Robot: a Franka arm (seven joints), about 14 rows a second.
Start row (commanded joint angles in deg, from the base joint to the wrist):
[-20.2, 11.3, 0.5, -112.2, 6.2, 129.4, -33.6]
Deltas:
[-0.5, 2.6, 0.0, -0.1, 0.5, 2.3, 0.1]
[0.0, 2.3, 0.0, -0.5, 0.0, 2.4, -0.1]
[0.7, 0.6, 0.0, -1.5, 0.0, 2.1, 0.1]
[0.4, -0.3, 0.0, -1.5, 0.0, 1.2, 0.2]
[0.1, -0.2, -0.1, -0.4, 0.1, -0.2, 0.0]
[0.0, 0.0, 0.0, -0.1, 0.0, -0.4, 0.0]
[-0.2, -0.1, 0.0, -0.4, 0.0, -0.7, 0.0]
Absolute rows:
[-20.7, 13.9, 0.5, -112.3, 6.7, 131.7, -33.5]
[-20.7, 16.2, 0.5, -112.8, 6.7, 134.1, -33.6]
[-20.0, 16.8, 0.5, -114.3, 6.7, 136.2, -33.5]
[-19.6, 16.5, 0.5, -115.8, 6.7, 137.4, -33.3]
[-19.5, 16.3, 0.4, -116.2, 6.8, 137.2, -33.3]
[-19.5, 16.3, 0.4, -116.3, 6.8, 136.8, -33.3]
[-19.7, 16.2, 0.4, -116.7, 6.8, 136.1, -33.3]

